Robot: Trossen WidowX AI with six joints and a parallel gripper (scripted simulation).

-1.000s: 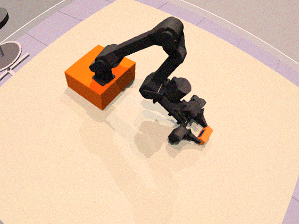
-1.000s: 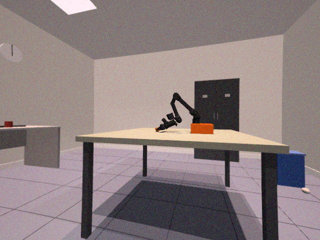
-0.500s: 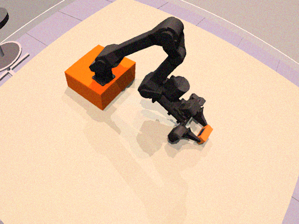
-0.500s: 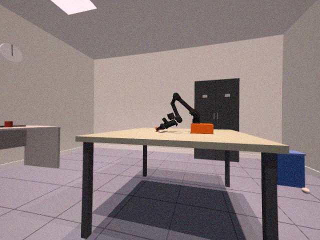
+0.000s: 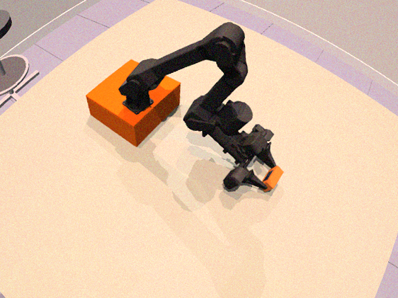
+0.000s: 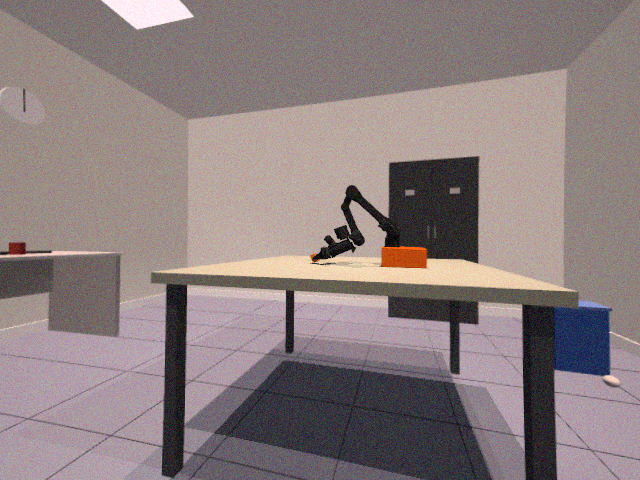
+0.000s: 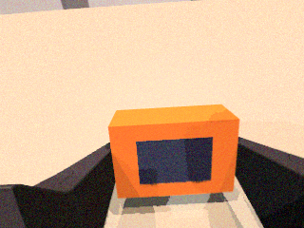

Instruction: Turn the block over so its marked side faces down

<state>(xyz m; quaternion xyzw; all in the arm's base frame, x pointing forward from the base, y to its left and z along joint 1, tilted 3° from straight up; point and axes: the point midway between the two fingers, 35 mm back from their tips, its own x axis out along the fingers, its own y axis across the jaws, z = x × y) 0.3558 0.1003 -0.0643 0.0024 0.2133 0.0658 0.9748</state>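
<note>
Now: the orange block 10 mm behind my gripper tip.
</note>
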